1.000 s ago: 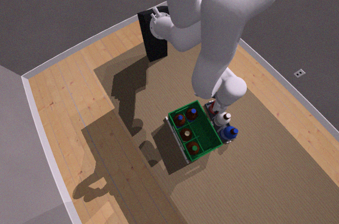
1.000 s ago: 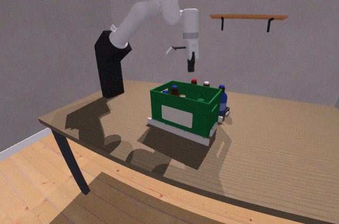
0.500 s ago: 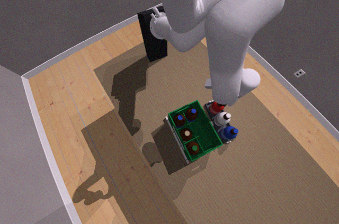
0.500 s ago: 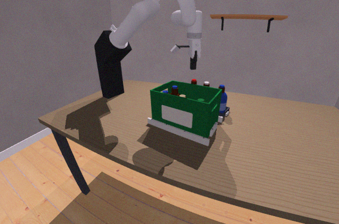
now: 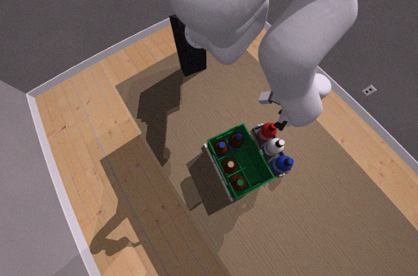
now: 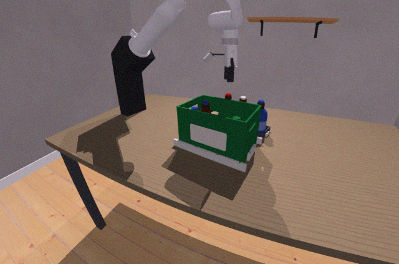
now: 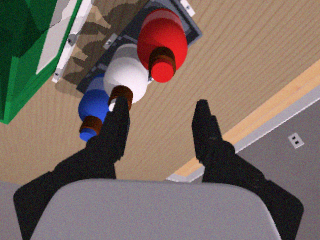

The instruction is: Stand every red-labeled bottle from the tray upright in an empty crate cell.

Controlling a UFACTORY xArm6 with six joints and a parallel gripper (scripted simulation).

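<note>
Right now the red-labeled bottle is 160 mm below my hand. The rest, counted from my hand: white-labeled bottle 160 mm below, 60 mm to the right, 60 mm ahead; grey tray 230 mm below, 60 mm to the right, 60 mm ahead; blue-labeled bottle 160 mm below, 130 mm ahead, 120 mm to the right.
</note>
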